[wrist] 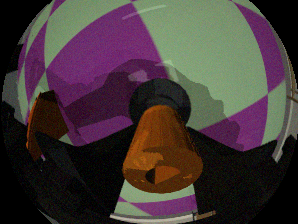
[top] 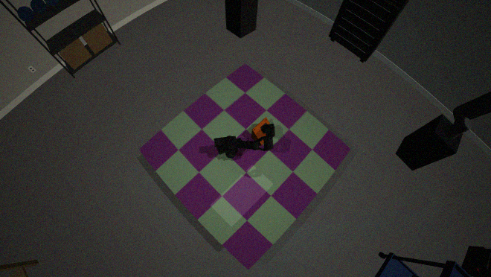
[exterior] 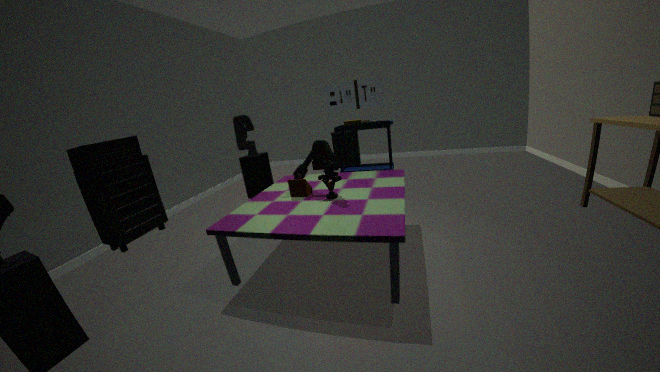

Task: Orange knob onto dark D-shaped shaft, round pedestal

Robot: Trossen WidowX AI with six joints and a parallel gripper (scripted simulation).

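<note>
Now: gripper tip 40 mm above the pedestal. Round my gripper tip: orange knob (20 mm above).
</note>
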